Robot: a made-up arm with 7 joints.
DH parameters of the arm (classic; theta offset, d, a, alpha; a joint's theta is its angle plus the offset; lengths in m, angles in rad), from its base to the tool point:
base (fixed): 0 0.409 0.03 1.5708
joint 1: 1.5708 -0.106 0 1.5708
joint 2: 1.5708 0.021 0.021 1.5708
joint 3: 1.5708 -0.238 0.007 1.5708
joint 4: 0 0.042 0.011 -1.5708
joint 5: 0 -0.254 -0.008 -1.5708
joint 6: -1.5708 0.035 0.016 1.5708
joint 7: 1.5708 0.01 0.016 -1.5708
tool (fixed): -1.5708 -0.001 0 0
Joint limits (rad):
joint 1: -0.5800..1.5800
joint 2: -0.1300..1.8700
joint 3: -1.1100..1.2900
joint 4: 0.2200..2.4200
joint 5: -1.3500..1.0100
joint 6: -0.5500..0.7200
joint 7: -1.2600..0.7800
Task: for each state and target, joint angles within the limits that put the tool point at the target. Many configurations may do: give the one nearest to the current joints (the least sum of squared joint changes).
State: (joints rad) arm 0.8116 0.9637 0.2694 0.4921 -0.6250 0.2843 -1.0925
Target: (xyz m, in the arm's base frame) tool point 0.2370 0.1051 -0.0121
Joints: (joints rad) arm 0.2729 0.0155 0.0384 0.2200 -0.4913 -0.3510 -0.8421
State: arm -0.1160 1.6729 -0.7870 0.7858 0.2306 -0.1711 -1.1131
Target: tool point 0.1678 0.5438 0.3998
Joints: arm -0.0782 1.8065 -0.5485 0.7343 0.2221 -0.3830 -1.0287
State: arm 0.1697 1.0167 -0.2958 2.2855 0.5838 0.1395 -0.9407
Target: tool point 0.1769 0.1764 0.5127
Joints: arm 0.7552 1.1913 0.1583 2.4200 0.2502 0.3742 -0.9414
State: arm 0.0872 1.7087 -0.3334 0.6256 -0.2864 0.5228 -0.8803
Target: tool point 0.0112 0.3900 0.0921
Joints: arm -0.5800 1.2154 -0.7877 0.8762 -0.3497 0.5460 -0.9377
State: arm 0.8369 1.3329 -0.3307 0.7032 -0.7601 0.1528 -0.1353
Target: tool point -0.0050 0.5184 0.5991
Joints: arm 1.3126 1.8553 -0.1441 0.5545 -0.6550 0.1644 -0.2644
